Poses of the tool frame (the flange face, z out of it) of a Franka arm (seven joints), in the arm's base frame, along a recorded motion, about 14 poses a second.
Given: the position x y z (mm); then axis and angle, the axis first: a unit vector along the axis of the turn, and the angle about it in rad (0 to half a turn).
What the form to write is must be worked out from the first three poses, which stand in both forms.
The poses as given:
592 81 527 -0.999 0.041 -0.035 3.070
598 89 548 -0.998 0.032 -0.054 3.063
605 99 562 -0.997 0.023 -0.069 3.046
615 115 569 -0.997 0.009 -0.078 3.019
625 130 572 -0.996 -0.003 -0.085 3.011
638 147 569 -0.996 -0.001 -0.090 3.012
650 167 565 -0.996 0.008 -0.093 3.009
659 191 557 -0.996 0.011 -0.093 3.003
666 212 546 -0.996 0.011 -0.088 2.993
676 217 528 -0.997 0.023 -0.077 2.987
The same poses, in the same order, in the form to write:
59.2 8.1 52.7 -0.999 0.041 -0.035 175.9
59.8 8.9 54.8 -0.998 0.032 -0.054 175.5
60.5 9.9 56.2 -0.997 0.023 -0.069 174.5
61.5 11.5 56.9 -0.997 0.009 -0.078 173.0
62.5 13.0 57.2 -0.996 -0.003 -0.085 172.5
63.8 14.7 56.9 -0.996 -0.001 -0.090 172.6
65.0 16.7 56.5 -0.996 0.008 -0.093 172.4
65.9 19.1 55.7 -0.996 0.011 -0.093 172.1
66.6 21.2 54.6 -0.996 0.011 -0.088 171.5
67.6 21.7 52.8 -0.997 0.023 -0.077 171.1

